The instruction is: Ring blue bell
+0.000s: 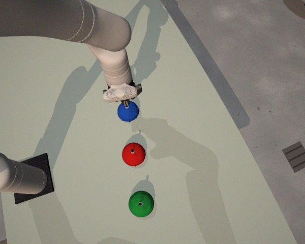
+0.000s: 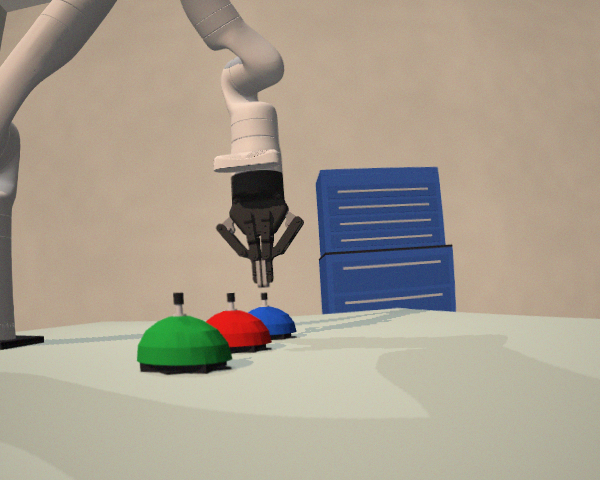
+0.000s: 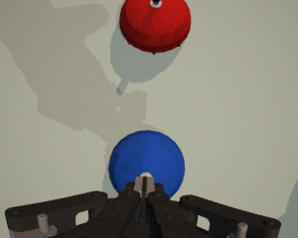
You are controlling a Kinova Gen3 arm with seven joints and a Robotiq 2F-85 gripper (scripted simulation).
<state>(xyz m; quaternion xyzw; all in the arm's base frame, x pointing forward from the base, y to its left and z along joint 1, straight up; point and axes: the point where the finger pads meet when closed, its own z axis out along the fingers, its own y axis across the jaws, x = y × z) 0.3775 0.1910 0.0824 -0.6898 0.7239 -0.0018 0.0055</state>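
My hand is 50 mm above the blue bell. From my hand the other things lie so: red bell 170 mm to the right, 50 mm below, 10 mm behind; then green bell 340 mm to the right, 50 mm below, 20 mm behind.
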